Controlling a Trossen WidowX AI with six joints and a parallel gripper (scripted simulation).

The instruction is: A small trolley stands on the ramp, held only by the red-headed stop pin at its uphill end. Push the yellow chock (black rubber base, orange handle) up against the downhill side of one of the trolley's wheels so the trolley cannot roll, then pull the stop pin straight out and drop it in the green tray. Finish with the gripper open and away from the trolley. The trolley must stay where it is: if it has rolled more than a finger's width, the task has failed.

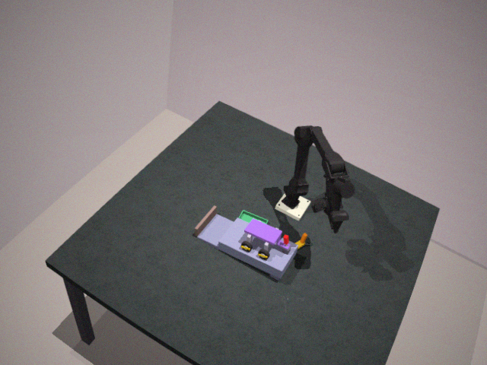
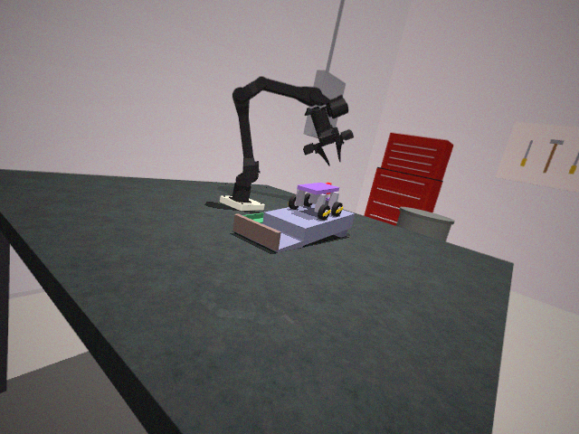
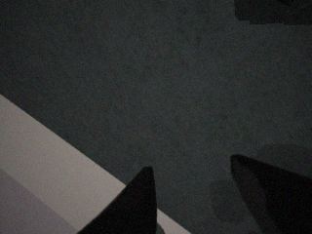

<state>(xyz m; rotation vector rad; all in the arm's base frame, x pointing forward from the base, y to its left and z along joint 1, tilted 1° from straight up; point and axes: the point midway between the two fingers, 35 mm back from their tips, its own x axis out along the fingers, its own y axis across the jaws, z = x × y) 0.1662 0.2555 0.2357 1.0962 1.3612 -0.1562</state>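
Now: the yellow chock 10 mm behind my gripper tip, 120 mm to the right of it and 200 mm below it. Also, from my gripper tip: red-headed stop pin 100 mm ahead, 130 mm to the right, 100 mm below; lavender ramp 140 mm ahead, 220 mm to the right, 180 mm below; trolley 140 mm ahead, 210 mm to the right, 120 mm below.
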